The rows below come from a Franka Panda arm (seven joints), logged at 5 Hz.
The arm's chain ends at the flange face. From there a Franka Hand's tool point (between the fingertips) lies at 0.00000 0.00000 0.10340 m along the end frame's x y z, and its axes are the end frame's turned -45 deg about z.
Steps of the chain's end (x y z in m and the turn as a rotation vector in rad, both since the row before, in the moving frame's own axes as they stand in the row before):
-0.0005, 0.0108, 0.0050, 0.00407, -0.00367, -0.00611
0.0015, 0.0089, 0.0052, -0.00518, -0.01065, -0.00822
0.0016, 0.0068, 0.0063, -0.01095, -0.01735, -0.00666
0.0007, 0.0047, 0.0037, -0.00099, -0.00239, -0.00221
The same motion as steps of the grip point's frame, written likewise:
-0.0080, 0.0067, 0.0050, 0.00547, 0.00028, -0.00611
-0.0064, 0.0070, 0.0052, 0.00387, -0.01119, -0.00822
-0.0057, 0.0055, 0.0063, 0.00453, -0.02001, -0.00666
-0.0031, 0.0037, 0.0037, 0.00099, -0.00239, -0.00221

